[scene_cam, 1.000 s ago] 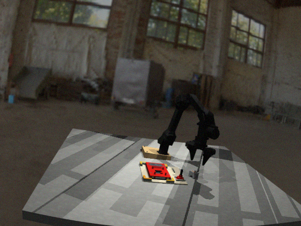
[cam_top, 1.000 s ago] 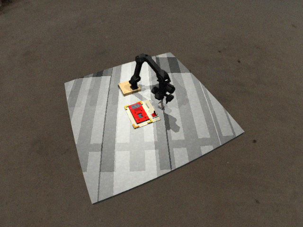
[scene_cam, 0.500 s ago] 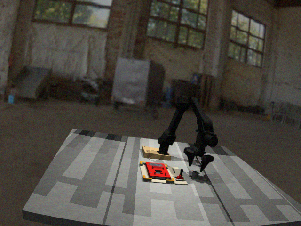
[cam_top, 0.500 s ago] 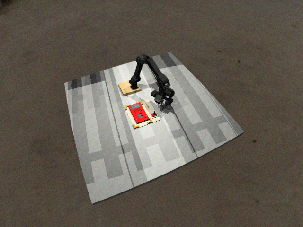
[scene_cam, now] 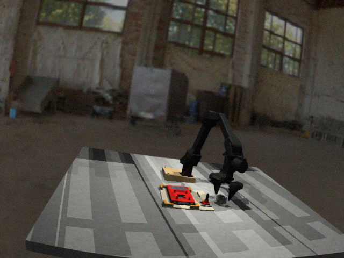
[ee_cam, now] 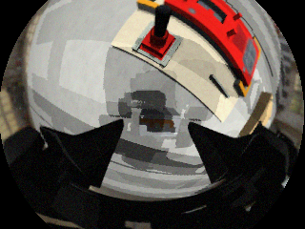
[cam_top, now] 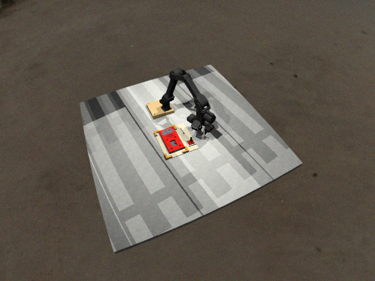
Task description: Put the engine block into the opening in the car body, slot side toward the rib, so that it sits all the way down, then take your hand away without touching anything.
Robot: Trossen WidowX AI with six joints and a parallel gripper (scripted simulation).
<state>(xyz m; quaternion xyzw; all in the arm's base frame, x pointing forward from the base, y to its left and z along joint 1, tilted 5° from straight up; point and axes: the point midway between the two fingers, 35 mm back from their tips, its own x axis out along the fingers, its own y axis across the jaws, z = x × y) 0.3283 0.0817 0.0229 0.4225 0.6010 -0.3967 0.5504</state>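
Now: the engine block 1 cm below my gripper tip.
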